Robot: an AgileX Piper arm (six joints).
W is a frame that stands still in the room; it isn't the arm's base.
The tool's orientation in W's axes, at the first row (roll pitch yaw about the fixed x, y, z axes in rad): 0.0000 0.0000 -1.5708
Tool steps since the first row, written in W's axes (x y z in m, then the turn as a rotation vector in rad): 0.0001 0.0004 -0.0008 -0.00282 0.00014 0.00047; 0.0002 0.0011 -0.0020 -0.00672 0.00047 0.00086; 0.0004 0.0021 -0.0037 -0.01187 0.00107 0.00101; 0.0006 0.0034 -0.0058 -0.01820 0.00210 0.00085; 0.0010 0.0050 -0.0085 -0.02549 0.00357 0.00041; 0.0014 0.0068 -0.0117 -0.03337 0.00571 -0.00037; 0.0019 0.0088 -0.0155 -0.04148 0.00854 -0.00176; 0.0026 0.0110 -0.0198 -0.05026 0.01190 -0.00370
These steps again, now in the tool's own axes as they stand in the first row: -0.0004 0.0001 -0.0008 -0.00014 -0.00282 0.00047; -0.0011 0.0002 -0.0020 -0.00047 -0.00672 0.00086; -0.0021 0.0004 -0.0037 -0.00107 -0.01187 0.00101; -0.0034 0.0006 -0.0058 -0.00210 -0.01820 0.00085; -0.0050 0.0010 -0.0085 -0.00357 -0.02549 0.00041; -0.0068 0.0014 -0.0117 -0.00571 -0.03337 -0.00037; -0.0088 0.0019 -0.0155 -0.00854 -0.04148 -0.00176; -0.0110 0.0026 -0.0198 -0.01190 -0.05026 -0.00370
